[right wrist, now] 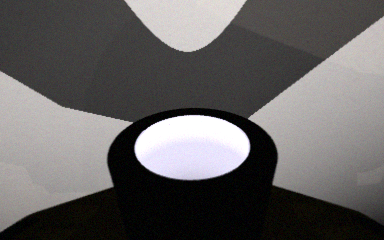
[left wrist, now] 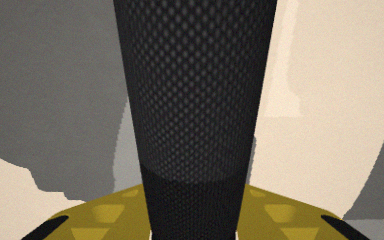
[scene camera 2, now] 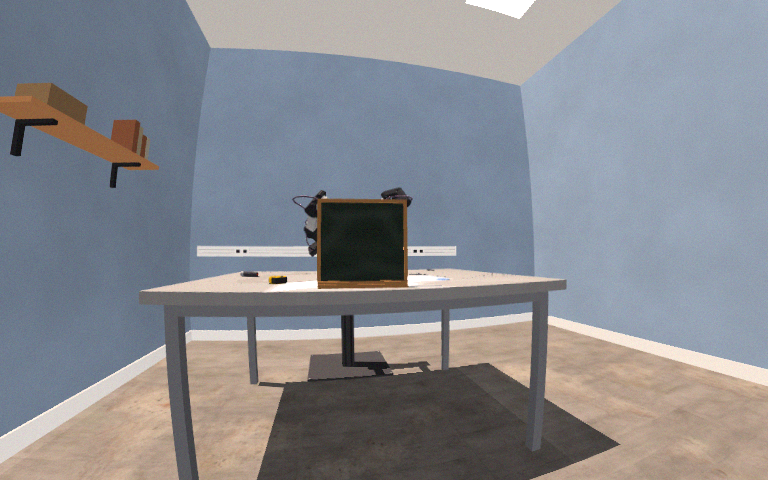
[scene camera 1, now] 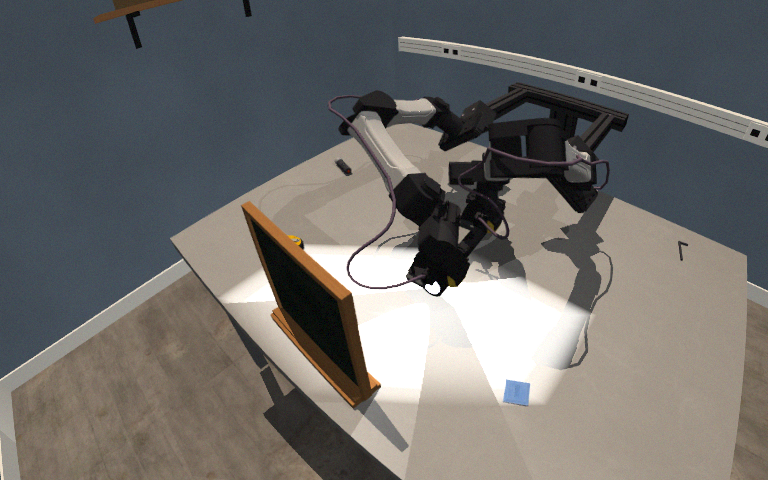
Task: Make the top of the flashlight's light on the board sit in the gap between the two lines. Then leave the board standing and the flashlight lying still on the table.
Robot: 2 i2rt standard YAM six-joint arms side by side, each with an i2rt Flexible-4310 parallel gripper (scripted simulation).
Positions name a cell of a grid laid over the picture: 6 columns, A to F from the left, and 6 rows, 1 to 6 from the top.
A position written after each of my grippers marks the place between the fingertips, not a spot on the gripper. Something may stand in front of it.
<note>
In view: my left gripper (left wrist: D5), my right gripper (right wrist: D5), a wood-framed board (scene camera 1: C4) and a black flashlight (scene camera 1: D4).
The wood-framed board is seen too in scene camera 2 (scene camera 2: C4). The black flashlight is seen too in the left wrist view (left wrist: D3). The right wrist view does not show the wood-framed board: it is out of frame. The left wrist view misses the wood-framed board: it is out of frame.
</note>
